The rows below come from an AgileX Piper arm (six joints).
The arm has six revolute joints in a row. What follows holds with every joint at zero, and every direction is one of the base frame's.
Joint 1 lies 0.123 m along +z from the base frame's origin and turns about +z.
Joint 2 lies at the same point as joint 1 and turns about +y.
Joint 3 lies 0.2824 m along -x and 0.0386 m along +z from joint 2 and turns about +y.
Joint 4 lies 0.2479 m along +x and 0.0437 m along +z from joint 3 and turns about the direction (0.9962, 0, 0.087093).
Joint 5 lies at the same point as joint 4 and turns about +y.
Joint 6 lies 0.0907 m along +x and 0.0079 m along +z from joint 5 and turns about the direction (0.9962, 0, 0.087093).
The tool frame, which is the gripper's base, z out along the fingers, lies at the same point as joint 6; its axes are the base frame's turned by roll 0, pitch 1.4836 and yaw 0 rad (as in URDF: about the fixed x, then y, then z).
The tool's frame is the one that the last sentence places.
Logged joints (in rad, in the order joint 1, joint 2, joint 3, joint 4, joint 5, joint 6), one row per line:
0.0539, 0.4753, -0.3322, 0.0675, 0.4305, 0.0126
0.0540, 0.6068, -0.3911, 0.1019, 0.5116, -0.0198
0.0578, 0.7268, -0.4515, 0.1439, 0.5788, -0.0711
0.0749, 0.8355, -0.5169, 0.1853, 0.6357, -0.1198
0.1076, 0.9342, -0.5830, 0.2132, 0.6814, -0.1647
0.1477, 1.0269, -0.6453, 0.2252, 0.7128, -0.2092
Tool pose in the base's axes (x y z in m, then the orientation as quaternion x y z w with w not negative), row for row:
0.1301, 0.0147, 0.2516, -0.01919, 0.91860, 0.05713, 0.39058
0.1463, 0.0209, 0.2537, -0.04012, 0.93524, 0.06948, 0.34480
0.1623, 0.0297, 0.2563, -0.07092, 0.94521, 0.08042, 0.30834
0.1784, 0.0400, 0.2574, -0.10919, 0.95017, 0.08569, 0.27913
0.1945, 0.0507, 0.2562, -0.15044, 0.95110, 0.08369, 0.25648
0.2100, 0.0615, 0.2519, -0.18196, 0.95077, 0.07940, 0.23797
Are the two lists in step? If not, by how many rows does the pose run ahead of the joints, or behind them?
The pose runs 2 rows ahead of the joints: the pose in row i belongs to the joints in row i + 2.
